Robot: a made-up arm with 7 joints. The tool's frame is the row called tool.
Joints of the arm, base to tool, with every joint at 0 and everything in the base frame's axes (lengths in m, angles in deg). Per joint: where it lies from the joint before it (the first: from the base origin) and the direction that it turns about. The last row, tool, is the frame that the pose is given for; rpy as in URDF.
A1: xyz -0.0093 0.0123 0.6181 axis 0 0 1
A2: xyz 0.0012 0.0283 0.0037 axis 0 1 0
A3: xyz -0.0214 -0.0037 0.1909 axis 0 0 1
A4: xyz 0.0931 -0.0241 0.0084 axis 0 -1 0
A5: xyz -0.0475 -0.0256 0.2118 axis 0 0 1
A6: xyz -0.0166 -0.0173 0.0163 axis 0 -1 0
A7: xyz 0.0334 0.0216 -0.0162 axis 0 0 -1
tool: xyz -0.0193 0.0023 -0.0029 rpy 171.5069 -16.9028 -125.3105
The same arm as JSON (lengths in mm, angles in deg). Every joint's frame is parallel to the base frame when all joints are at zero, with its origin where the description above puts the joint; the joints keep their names.
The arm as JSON. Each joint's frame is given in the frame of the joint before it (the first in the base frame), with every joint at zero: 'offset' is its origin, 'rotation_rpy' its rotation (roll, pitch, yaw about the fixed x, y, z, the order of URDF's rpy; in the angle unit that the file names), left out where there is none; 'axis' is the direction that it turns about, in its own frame. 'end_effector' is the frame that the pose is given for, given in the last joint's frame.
{
  "length_unit": "mm",
  "angle_unit": "deg",
  "chain": [
    {
      "id": "A1",
      "offset": [
        -9.3,
        12.3,
        618.1
      ],
      "axis": [
        0.0,
        0.0,
        1.0
      ]
    },
    {
      "id": "A2",
      "offset": [
        1.2,
        28.3,
        3.7
      ],
      "axis": [
        0.0,
        1.0,
        0.0
      ]
    },
    {
      "id": "A3",
      "offset": [
        -21.4,
        -3.7,
        190.9
      ],
      "axis": [
        0.0,
        0.0,
        1.0
      ]
    },
    {
      "id": "A4",
      "offset": [
        93.1,
        -24.1,
        8.4
      ],
      "axis": [
        0.0,
        -1.0,
        0.0
      ]
    },
    {
      "id": "A5",
      "offset": [
        -47.5,
        -25.6,
        211.8
      ],
      "axis": [
        0.0,
        0.0,
        1.0
      ]
    },
    {
      "id": "A6",
      "offset": [
        -16.6,
        -17.3,
        16.3
      ],
      "axis": [
        0.0,
        -1.0,
        0.0
      ]
    },
    {
      "id": "A7",
      "offset": [
        33.4,
        21.6,
        -16.2
      ],
      "axis": [
        0.0,
        0.0,
        -1.0
      ]
    }
  ],
  "end_effector": {
    "offset": [
      -19.3,
      2.3,
      -2.9
    ],
    "rotation_rpy": [
      171.51,
      -16.9,
      -125.31
    ]
  }
}

